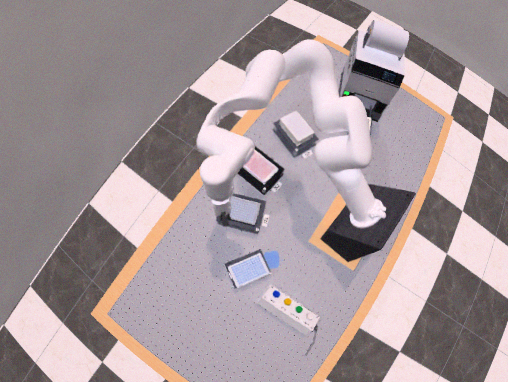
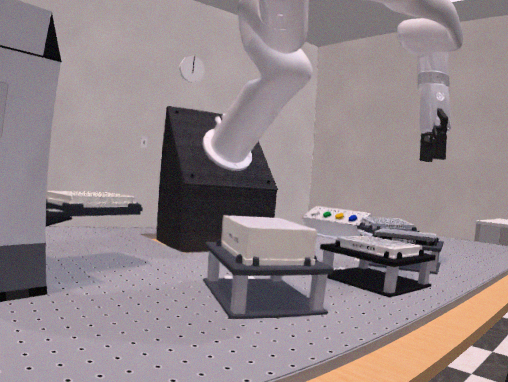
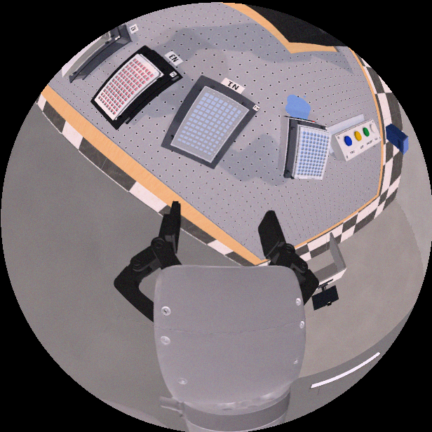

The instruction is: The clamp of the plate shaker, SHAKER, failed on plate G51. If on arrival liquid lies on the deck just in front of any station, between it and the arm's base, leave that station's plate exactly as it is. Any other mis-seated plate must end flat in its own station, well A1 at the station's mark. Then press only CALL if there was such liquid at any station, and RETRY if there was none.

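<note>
My gripper is open and empty, high beside station N1 on the side away from the arm's base. A blue-welled plate sits off-centre and looks tilted on its dark station, shifted towards the button box. Blue liquid lies on the deck at that station's base side. A pale blue plate lies in N1, looking roughly square. A pink-welled plate lies on black station N3. The SHAKER label and G51 are not readable.
The button box has blue, yellow, green and white buttons. A white block stands on another station. A tall instrument holds out a plate. The arm's black pedestal stands opposite.
</note>
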